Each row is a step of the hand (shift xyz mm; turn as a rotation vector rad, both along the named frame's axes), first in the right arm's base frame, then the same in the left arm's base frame.
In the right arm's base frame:
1: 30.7 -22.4 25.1 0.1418 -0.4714 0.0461
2: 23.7 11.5 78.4 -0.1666 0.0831 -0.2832
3: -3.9 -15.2 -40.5 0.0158 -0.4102 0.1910
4: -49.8 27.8 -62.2 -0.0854 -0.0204 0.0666
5: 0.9 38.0 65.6 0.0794 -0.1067 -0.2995
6: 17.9 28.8 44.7 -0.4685 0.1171 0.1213
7: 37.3 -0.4 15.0 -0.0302 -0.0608 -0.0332
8: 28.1 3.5 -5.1 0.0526 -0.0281 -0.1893
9: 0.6 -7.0 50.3 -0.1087 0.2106 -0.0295
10: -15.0 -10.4 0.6 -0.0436 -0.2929 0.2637
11: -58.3 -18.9 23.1 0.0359 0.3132 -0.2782
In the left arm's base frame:
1: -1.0 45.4 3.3 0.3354 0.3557 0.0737
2: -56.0 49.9 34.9 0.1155 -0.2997 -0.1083
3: 34.9 -15.2 -20.9 0.2323 0.3060 0.2396
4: 20.1 -80.0 -17.8 -0.0021 -0.0189 0.1085
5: -66.5 14.2 33.6 0.2322 -0.0374 -0.2283
6: -51.1 20.7 10.6 -0.0694 -0.3356 0.3612
7: -15.0 34.4 -14.4 0.0736 -0.0083 0.0148
8: -5.7 16.0 -23.2 0.1139 -0.0411 -0.1572
9: -21.2 28.5 36.3 -0.1362 -0.1960 -0.0089
10: 11.2 -5.4 13.4 0.1086 0.2414 0.2953
11: 14.6 -21.4 60.1 -0.1161 -0.2640 -0.3060

